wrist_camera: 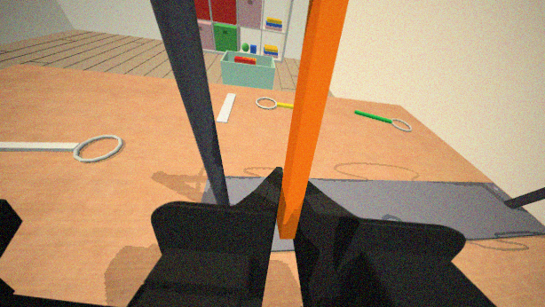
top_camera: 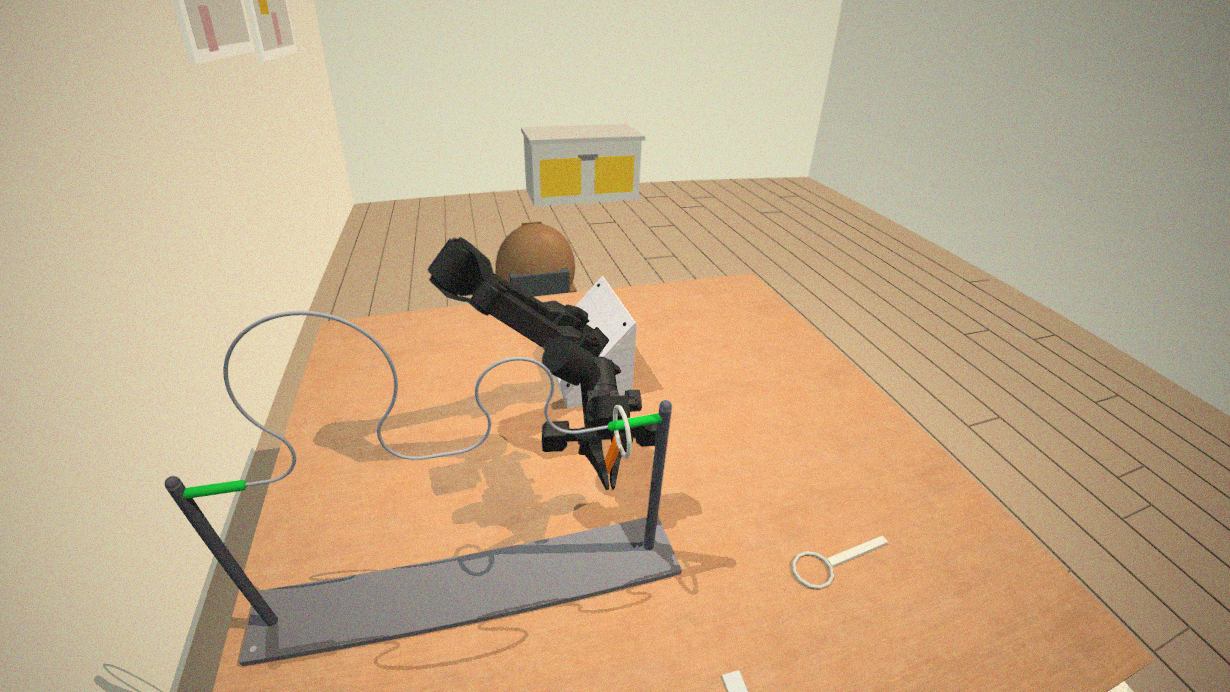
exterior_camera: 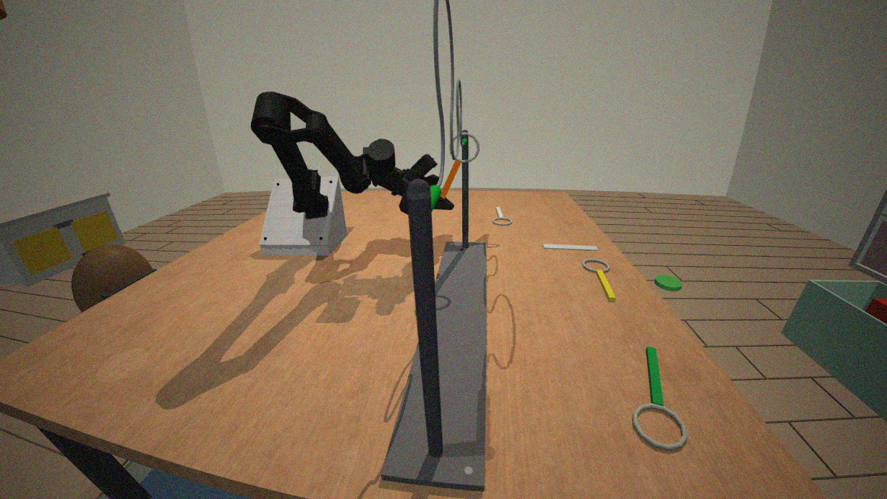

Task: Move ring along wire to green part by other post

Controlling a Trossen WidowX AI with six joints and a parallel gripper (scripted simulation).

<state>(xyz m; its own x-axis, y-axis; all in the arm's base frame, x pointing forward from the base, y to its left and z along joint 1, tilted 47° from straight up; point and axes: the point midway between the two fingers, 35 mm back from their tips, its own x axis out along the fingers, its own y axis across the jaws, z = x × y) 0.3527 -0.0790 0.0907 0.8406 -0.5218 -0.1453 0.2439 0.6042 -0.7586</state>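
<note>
The orange-handled ring is 10 mm ahead of my gripper tip and 100 mm above it. Also, from my gripper tip: white strip: 330 mm ahead, 60 mm to the left, 140 mm below; then white-handled ring: 180 mm ahead, 320 mm to the left, 140 mm below; then ring with handle: 340 mm ahead, 100 mm to the right, 140 mm below.
</note>
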